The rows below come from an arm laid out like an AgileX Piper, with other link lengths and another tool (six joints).
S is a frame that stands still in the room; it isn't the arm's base.
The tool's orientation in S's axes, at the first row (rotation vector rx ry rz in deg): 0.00, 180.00, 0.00
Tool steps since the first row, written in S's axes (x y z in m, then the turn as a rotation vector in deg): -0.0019, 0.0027, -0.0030, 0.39, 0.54, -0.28; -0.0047, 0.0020, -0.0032, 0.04, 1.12, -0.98; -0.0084, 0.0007, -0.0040, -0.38, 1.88, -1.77; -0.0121, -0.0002, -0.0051, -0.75, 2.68, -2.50; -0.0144, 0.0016, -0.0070, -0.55, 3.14, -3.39; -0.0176, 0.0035, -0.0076, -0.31, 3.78, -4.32; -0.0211, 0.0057, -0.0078, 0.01, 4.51, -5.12; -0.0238, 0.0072, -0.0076, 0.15, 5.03, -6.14; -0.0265, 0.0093, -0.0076, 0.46, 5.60, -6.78; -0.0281, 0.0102, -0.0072, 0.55, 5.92, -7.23; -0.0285, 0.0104, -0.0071, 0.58, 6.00, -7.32; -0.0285, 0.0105, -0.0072, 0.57, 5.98, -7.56
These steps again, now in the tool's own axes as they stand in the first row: 0.0019, 0.0027, 0.0030, -0.39, 0.54, 0.28; 0.0047, 0.0020, 0.0032, -0.04, 1.12, 0.98; 0.0084, 0.0007, 0.0040, 0.38, 1.88, 1.77; 0.0121, -0.0002, 0.0051, 0.75, 2.68, 2.50; 0.0144, 0.0016, 0.0070, 0.55, 3.14, 3.39; 0.0176, 0.0035, 0.0076, 0.31, 3.78, 4.32; 0.0211, 0.0057, 0.0078, -0.01, 4.51, 5.12; 0.0238, 0.0072, 0.0076, -0.15, 5.03, 6.14; 0.0265, 0.0093, 0.0076, -0.46, 5.60, 6.78; 0.0281, 0.0102, 0.0072, -0.55, 5.92, 7.23; 0.0285, 0.0104, 0.0071, -0.58, 6.00, 7.32; 0.0285, 0.0105, 0.0072, -0.57, 5.98, 7.56
